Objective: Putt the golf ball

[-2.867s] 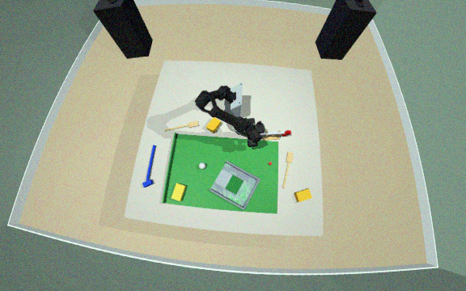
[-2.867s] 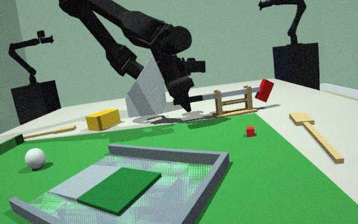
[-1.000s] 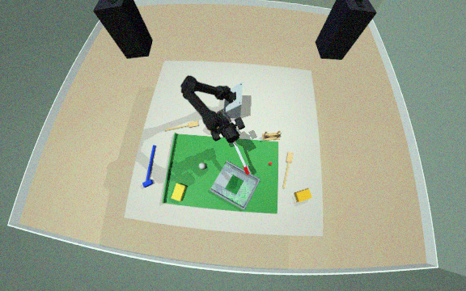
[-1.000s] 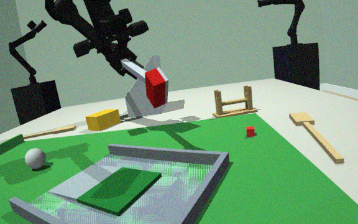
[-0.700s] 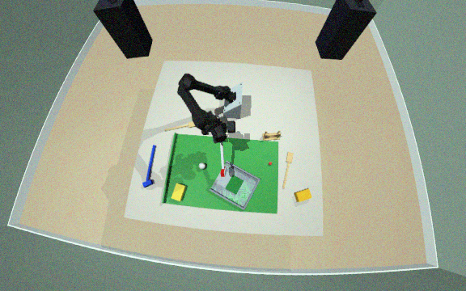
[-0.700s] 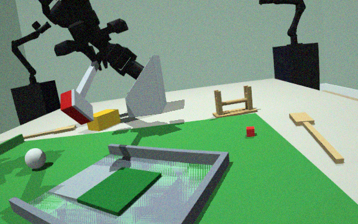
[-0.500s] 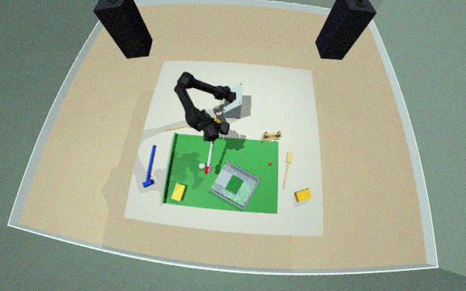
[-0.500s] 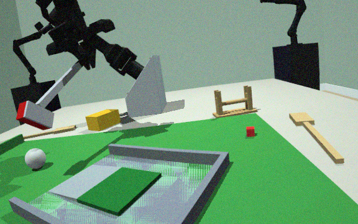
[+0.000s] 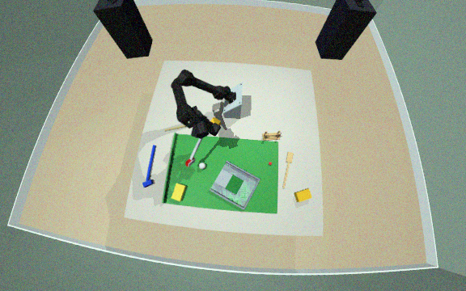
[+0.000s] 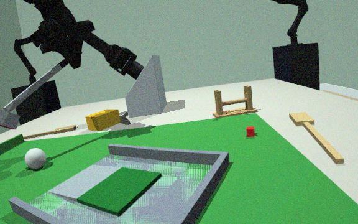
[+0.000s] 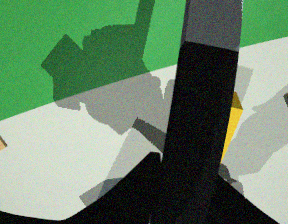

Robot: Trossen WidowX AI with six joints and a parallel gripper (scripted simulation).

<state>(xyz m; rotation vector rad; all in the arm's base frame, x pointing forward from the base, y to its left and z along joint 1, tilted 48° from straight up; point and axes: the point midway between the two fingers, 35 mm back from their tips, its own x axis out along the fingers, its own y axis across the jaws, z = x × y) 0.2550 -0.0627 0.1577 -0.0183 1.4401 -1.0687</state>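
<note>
Now: the red putter 10 cm ahead of my gripper tip, 6 cm to the right of it and 2 cm below it. Also, from my gripper tip: red cube 39 cm to the left, 19 cm ahead, 18 cm below; then wooden rack 41 cm to the left, 16 cm below; then white golf ball 19 cm ahead, 17 cm below, 6 cm to the right.
</note>
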